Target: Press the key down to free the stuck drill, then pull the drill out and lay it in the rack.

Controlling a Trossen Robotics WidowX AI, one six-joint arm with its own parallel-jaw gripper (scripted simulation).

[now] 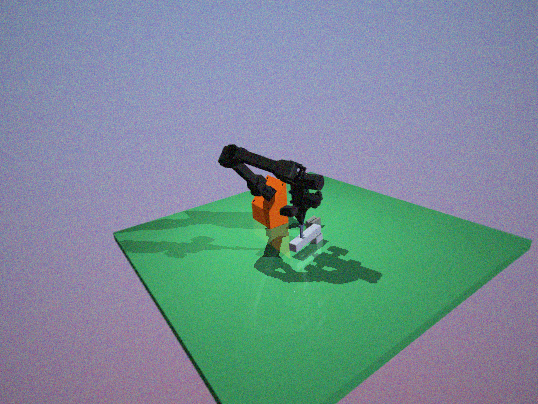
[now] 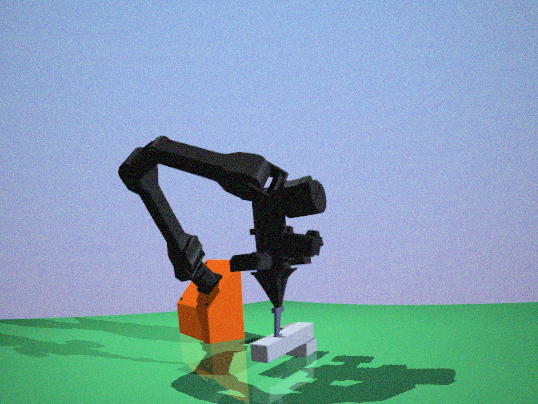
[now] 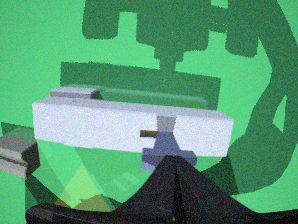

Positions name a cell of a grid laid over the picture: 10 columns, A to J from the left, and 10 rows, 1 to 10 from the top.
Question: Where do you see a pale grey block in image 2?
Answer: F9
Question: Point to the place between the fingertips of my gripper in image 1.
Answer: At F6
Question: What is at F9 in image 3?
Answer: My gripper.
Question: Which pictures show my gripper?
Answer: Image 1, image 2 and image 3: all of them.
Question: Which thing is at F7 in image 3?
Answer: A slim blue-grey key.
